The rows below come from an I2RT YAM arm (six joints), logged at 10 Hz.
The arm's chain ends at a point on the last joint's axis. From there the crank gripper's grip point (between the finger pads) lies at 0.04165 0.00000 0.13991 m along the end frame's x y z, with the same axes.
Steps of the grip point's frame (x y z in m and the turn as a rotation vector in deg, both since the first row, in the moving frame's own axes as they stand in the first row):
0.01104 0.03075 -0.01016 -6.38 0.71 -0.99
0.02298 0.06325 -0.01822 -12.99 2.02 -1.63
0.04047 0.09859 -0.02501 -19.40 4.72 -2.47
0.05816 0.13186 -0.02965 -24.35 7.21 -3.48
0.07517 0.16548 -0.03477 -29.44 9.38 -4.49
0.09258 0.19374 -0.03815 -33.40 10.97 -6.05
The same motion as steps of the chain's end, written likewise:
0.00918 0.01597 -0.00881 -6.38 0.71 -0.99
0.01768 0.03322 -0.01323 -12.99 2.02 -1.63
0.02835 0.05476 -0.01354 -19.40 4.72 -2.47
0.03976 0.07843 -0.01160 -24.35 7.21 -3.48
0.05130 0.10279 -0.00926 -29.44 9.38 -4.49
0.06428 0.12509 -0.00643 -33.40 10.97 -6.05

